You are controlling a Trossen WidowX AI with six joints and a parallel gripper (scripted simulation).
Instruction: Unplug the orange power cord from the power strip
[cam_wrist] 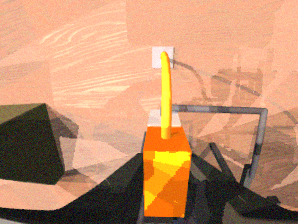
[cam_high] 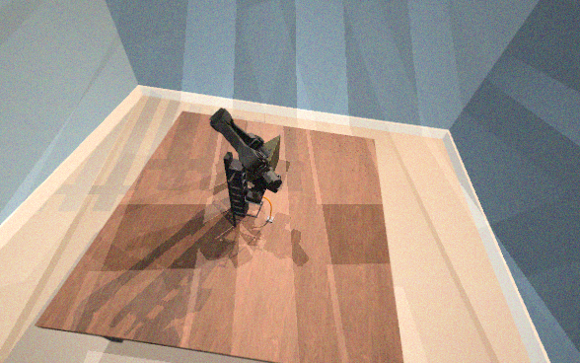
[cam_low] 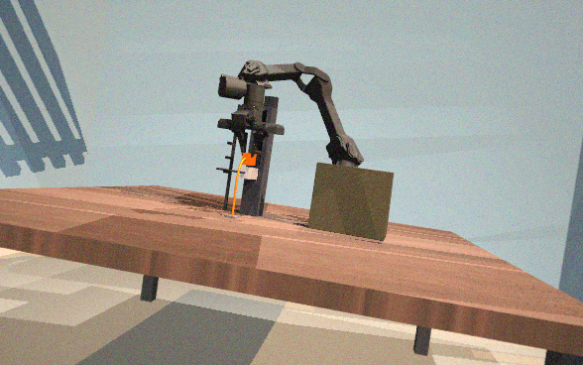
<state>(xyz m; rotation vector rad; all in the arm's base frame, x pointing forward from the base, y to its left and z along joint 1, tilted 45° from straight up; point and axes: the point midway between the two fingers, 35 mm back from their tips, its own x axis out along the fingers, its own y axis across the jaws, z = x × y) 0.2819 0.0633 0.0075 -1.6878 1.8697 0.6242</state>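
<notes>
The orange plug lies 30 mm to the right of my gripper tip.
</notes>
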